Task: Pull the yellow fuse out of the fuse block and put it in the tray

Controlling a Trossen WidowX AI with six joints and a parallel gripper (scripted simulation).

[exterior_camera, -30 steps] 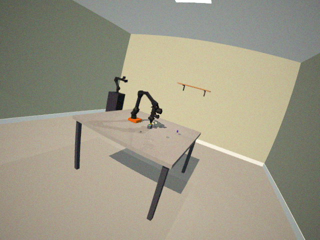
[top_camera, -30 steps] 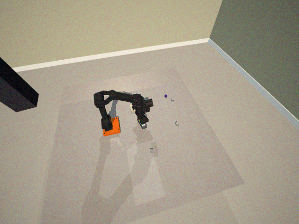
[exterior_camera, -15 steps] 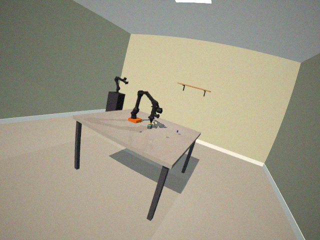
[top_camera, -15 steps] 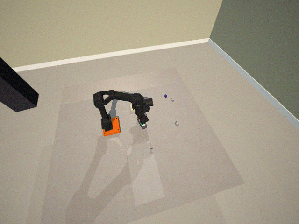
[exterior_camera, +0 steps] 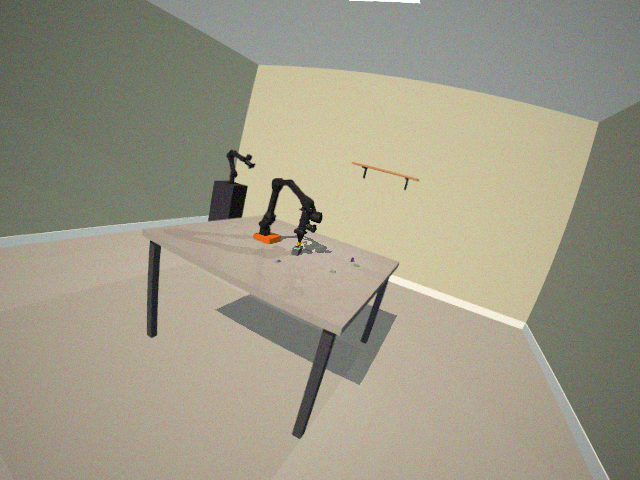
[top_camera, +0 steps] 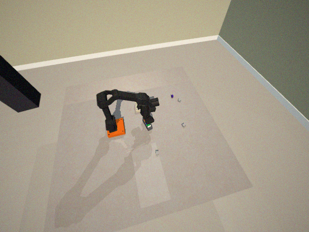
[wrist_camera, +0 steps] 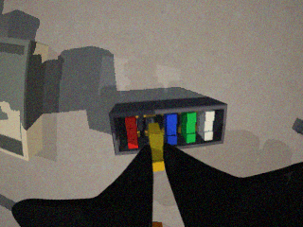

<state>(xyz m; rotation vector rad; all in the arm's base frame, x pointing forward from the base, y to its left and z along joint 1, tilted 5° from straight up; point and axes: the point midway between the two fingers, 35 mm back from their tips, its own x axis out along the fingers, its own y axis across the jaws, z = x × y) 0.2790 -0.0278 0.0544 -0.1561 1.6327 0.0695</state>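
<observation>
My gripper tip is 20 mm short of the cream tray, 180 mm to the right of it and 70 mm above it. The rest, counted from my gripper tip: yellow fuse: 10 mm below.
</observation>
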